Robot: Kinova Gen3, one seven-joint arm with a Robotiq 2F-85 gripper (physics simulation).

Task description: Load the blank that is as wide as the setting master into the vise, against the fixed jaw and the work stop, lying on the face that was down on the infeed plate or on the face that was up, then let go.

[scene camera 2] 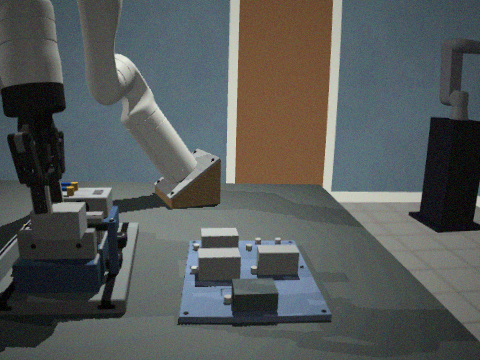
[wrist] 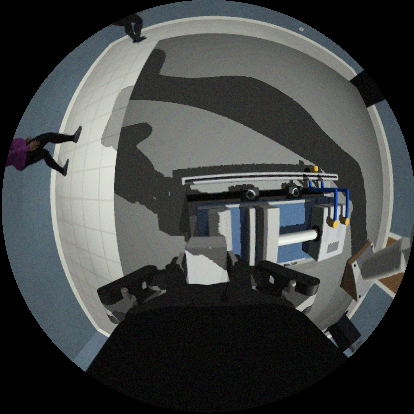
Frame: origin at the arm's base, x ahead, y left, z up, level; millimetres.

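Seen in the pictures: gripper, fingertip midpoint: (scene camera 2: 50,213) (wrist: 206,259); arm's base at its link origin: (scene camera 2: 181,172) (wrist: 368,267).
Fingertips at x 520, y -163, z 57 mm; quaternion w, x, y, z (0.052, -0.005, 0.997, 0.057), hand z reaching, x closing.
Note:
Pixels of each thing's top centre, then the offset from my fingertips to it. "pt": a spot on its surface instead.
- light grey blank at its top centre: (wrist: 206,271) (scene camera 2: 58,206) dx -1, dy +11, dz +9 mm
- vise at its top centre: (wrist: 291,239) (scene camera 2: 69,206) dx -113, dy -9, dz -24 mm
- blue upright bracket at a spot on its surface: (scene camera 2: 114,240) pt dx -41, dy +72, dz -52 mm
- dark block at its top centre: (scene camera 2: 254,285) dx +29, dy +258, dz -90 mm
- blue plate at a spot on its surface: (scene camera 2: 305,302) pt dx +36, dy +326, dz -115 mm
- grey box at a spot on its surface: (wrist: 330,240) pt dx -200, dy +4, dz -27 mm
A light grey blank (scene camera 2: 59,223) (wrist: 206,260) is held upright between the fingers of my gripper (scene camera 2: 42,207) (wrist: 206,259), which is shut on it. In scene camera 2, the blank's lower part is hidden behind the near jaw (scene camera 2: 57,245) of the vise (scene camera 2: 57,276) (wrist: 295,215); whether it touches the vise floor or jaw is hidden. The other jaw (wrist: 270,235) with its round rod shows in the wrist view. A blue upright bracket (scene camera 2: 114,240) stands at the vise's right side, apart from the blank. A dark block (scene camera 2: 254,296) sits at the front of the blue plate (scene camera 2: 305,302).
Three light grey blocks (scene camera 2: 219,264) (scene camera 2: 277,260) (scene camera 2: 219,237) and small pegs stand on the blue plate, right of the vise. A grey box (wrist: 330,240) with blue tubes is at the vise's end. The arm's wedge base (scene camera 2: 207,182) stands behind on the table.

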